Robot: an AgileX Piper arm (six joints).
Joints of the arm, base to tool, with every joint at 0 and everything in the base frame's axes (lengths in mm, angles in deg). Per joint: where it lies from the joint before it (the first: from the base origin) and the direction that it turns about. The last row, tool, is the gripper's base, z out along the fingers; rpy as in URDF.
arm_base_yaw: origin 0 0 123 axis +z
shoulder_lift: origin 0 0 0 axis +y
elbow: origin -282.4 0 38.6 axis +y
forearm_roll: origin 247.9 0 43.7 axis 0.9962 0 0.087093
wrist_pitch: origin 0 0 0 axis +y
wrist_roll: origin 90.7 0 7.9 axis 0.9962 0 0.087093
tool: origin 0 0 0 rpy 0 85.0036 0
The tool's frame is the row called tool.
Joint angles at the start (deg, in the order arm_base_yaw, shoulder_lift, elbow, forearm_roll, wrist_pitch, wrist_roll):
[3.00, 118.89, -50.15, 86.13, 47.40, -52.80]
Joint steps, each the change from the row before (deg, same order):
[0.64, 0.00, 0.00, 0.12, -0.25, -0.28]
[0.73, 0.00, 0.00, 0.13, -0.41, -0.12]
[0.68, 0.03, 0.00, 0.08, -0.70, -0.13]
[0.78, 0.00, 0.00, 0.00, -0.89, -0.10]
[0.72, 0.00, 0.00, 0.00, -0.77, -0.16]
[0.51, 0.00, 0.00, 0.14, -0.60, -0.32]
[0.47, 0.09, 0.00, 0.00, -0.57, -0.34]
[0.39, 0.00, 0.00, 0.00, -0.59, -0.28]
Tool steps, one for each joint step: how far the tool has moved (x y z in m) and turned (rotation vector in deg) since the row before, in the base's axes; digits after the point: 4 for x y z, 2 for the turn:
[-0.0007, 0.0033, -0.0002, -0.23, -0.24, 0.60]
[-0.0007, 0.0037, -0.0003, -0.33, -0.14, 0.51]
[-0.0006, 0.0031, -0.0008, -0.61, -0.16, 0.38]
[-0.0007, 0.0034, -0.0009, -0.81, -0.20, 0.45]
[-0.0007, 0.0032, -0.0007, -0.71, -0.24, 0.49]
[-0.0004, 0.0022, -0.0005, -0.53, -0.32, 0.33]
[-0.0005, 0.0020, -0.0011, -0.58, -0.25, 0.45]
[-0.0003, 0.0015, -0.0006, -0.57, -0.31, 0.32]

